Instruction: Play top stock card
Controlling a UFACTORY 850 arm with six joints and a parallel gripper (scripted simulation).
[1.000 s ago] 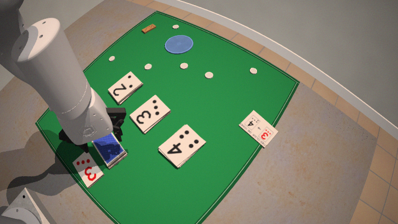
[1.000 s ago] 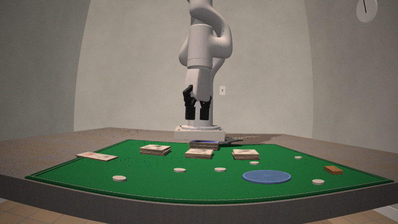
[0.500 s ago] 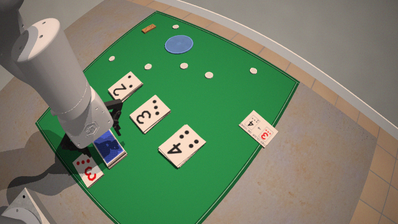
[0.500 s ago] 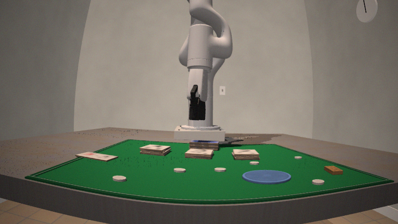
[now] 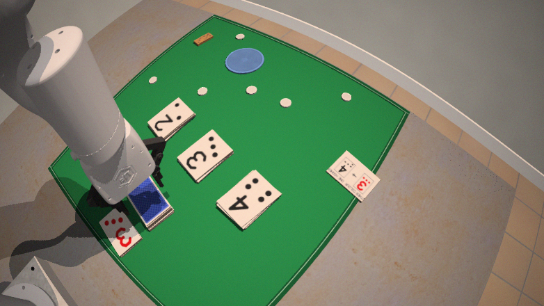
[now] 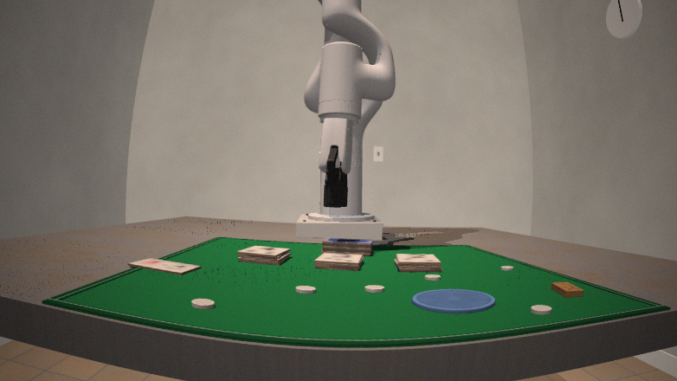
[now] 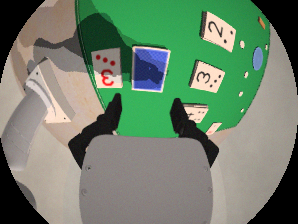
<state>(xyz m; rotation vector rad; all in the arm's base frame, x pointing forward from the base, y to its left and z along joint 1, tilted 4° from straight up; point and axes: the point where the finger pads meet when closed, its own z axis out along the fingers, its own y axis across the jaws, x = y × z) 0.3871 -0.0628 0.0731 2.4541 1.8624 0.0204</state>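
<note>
The card lies 1 cm ahead of my hand, 3 cm to the left of it and 8 cm below it. The rest, counted from my hand: green card cloth (18 cm ahead, 1 cm to the left, 11 cm below).
</note>
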